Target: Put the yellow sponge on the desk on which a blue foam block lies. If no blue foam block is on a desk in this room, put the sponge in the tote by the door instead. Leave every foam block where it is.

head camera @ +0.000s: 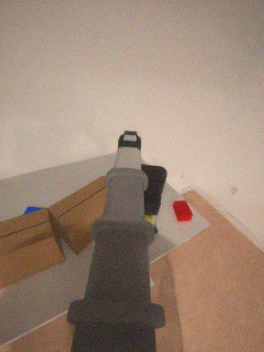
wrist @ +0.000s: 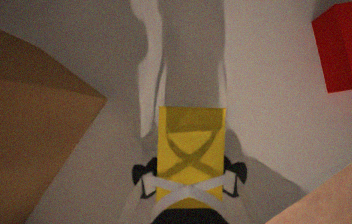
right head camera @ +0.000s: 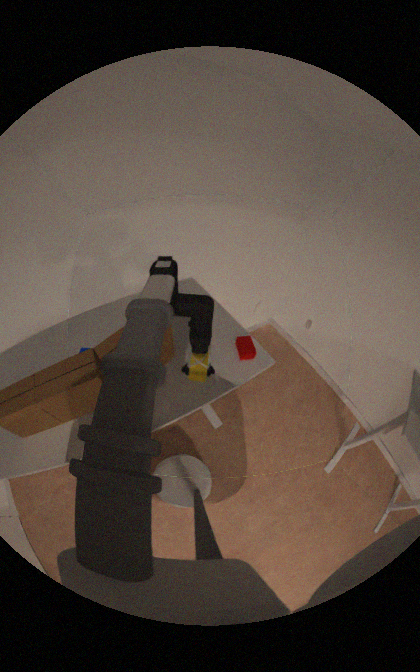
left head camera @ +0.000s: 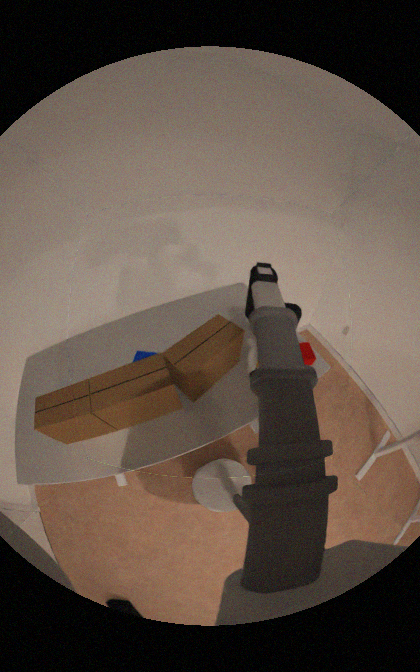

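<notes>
My gripper [right head camera: 198, 370] [wrist: 188, 169] is shut on the yellow sponge [right head camera: 199, 362] [wrist: 194, 145], over the right part of the grey desk [head camera: 42, 295] [left head camera: 210, 427] [right head camera: 225, 372] [wrist: 270, 100]. The sponge's shadow lies on the desk top; how high it hangs is hard to tell. In the head view the arm hides most of the sponge. A blue foam block [head camera: 34, 210] [left head camera: 145, 356] [right head camera: 85, 350] lies on this desk behind the cardboard boxes, partly hidden by them. A red foam block [head camera: 182, 211] [left head camera: 307, 353] [right head camera: 245, 348] [wrist: 336, 47] lies near the desk's right corner. The tote does not show.
Brown cardboard boxes [head camera: 30, 245] [left head camera: 110, 400] [right head camera: 50, 395] [wrist: 45, 135] stand on the desk, left of the gripper. A round pale object [left head camera: 217, 485] [right head camera: 182, 480] is on the floor before the desk. Pale furniture legs [left head camera: 372, 457] [right head camera: 342, 447] stand at the right. A wall rises behind the desk.
</notes>
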